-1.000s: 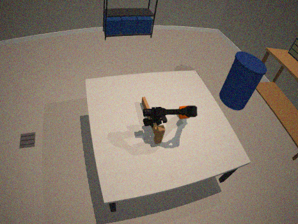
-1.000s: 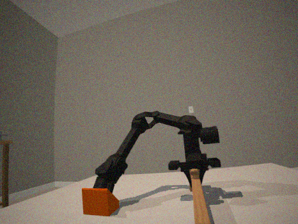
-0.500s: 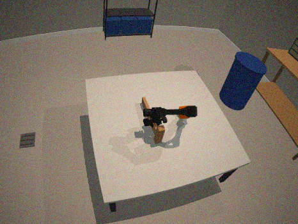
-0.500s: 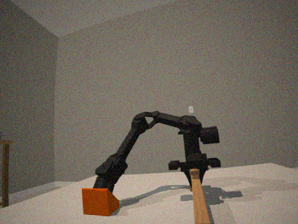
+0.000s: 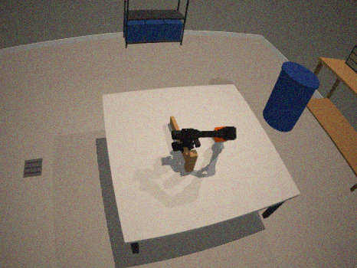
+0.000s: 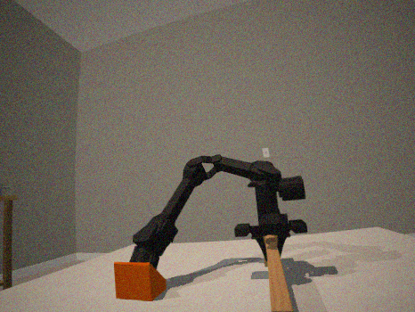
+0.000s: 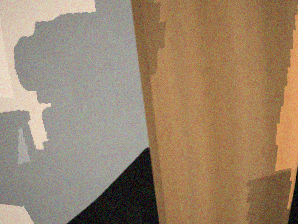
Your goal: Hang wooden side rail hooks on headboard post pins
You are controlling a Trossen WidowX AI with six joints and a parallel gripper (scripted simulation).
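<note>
Now: the headboard post 11 cm to the left of my gripper tip and 4 cm above it.
</note>
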